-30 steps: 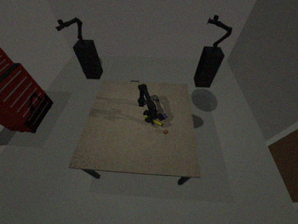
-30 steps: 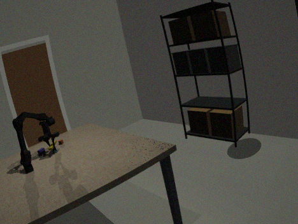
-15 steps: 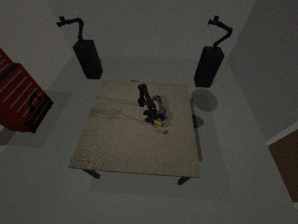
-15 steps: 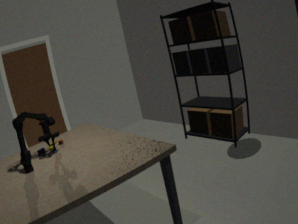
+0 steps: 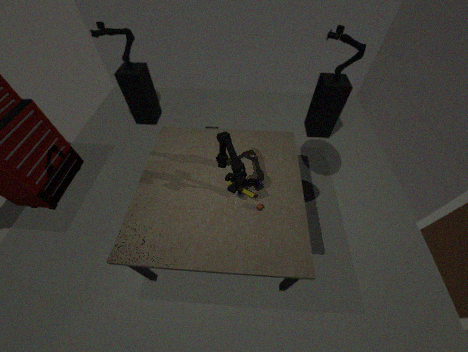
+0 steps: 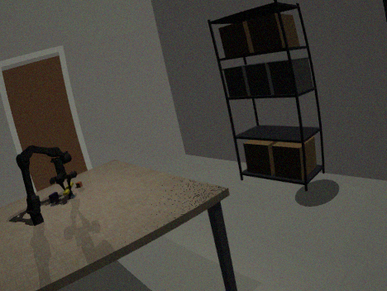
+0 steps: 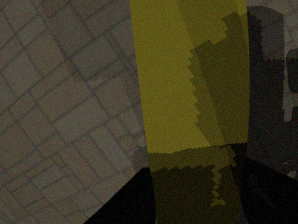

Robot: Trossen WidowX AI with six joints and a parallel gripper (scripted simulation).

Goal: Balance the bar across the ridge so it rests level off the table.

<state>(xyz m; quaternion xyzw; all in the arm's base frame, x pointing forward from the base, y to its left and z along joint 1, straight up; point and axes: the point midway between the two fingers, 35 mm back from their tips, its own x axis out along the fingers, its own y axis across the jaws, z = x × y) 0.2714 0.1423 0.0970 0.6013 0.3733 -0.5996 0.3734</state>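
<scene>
My gripper tip is now 3 cm to the right of the yellow bar and 1 cm short of it. From my gripper tip the other things lie so: orange block: 17 cm to the left, 12 cm ahead, 5 cm below; then purple block: 16 cm to the left, 9 cm behind, 5 cm below.
</scene>
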